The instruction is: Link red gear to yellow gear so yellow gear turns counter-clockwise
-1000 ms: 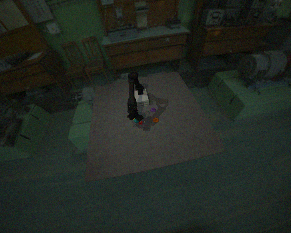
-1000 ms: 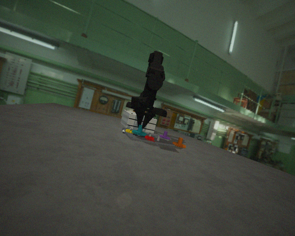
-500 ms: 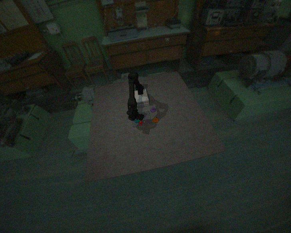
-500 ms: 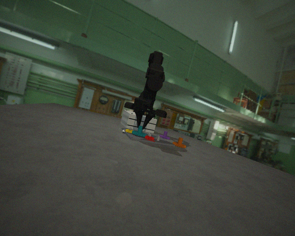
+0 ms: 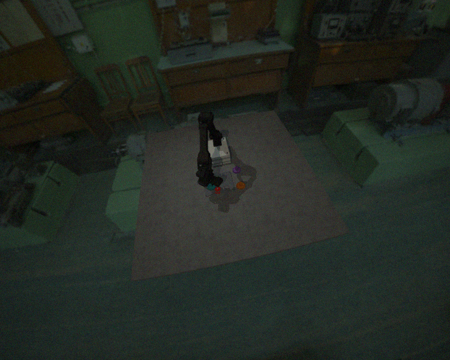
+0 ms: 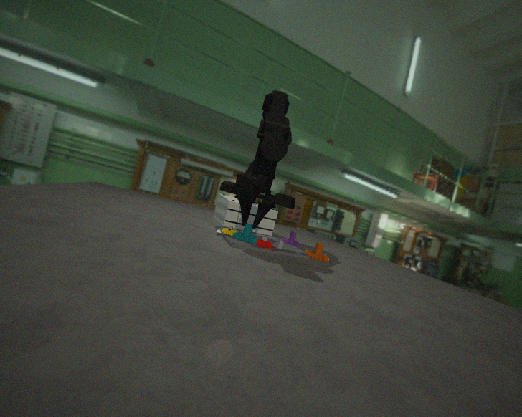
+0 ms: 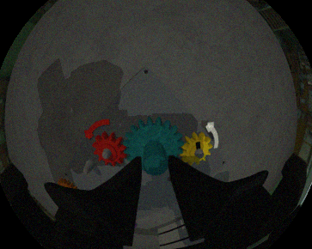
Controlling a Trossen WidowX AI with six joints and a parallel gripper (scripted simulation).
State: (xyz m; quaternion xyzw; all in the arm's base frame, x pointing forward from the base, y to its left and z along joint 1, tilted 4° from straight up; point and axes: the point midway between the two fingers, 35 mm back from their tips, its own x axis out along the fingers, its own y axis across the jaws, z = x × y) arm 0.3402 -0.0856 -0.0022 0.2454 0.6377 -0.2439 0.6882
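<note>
The teal gear lies 10 mm below my gripper tip. Also, from my gripper tip: red gear (40 mm to the left, 30 mm ahead, 20 mm below); then orange gear (200 mm to the left, 30 mm ahead, 20 mm below); then yellow gear (40 mm behind, 30 mm to the right, 20 mm below).
</note>
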